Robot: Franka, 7 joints.
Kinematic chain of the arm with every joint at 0, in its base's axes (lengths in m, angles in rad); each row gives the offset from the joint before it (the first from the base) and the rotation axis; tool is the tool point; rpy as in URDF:
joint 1: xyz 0 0 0.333 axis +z
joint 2: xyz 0 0 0 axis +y
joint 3: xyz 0 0 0.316 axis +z
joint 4: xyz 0.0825 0 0 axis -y
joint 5: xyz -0.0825 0 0.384 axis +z
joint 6: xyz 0 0 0 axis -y
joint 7: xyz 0.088 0 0 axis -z
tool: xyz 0 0 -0.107 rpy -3.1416 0 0
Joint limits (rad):
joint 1: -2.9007..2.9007
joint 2: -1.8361..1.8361
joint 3: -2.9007..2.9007
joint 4: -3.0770..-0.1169
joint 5: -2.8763..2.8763
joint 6: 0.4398..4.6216
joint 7: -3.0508..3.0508
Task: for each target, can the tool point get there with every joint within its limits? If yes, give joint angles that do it. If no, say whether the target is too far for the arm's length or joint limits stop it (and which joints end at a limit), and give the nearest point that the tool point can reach.
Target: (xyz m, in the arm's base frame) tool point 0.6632 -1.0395 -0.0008
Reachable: no: too far | nearest point 0.4454 -0.6981 0.1088 | short by 0.420 m
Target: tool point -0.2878 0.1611 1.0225
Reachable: yes | joints -1.9453 -0.5579 -0.5875 -1.2726 -2.3421 1.3028 -1.6283
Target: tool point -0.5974 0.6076 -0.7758
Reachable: no: too far | nearest point -0.3905 0.3972 -0.2848 | short by 0.573 m
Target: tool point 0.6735 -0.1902 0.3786
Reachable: yes | joints -1.0864 0.8689 1.2046 -1.7313 -2.3560 1.5607 -0.1837
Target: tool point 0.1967 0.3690 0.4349
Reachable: yes | joints -0.4695 1.3500 1.7429 -2.1746 0.2003 1.3541 -1.6544
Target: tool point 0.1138 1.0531 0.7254
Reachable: no: too far | nearest point 0.0864 0.7998 0.6310 | short by 0.272 m
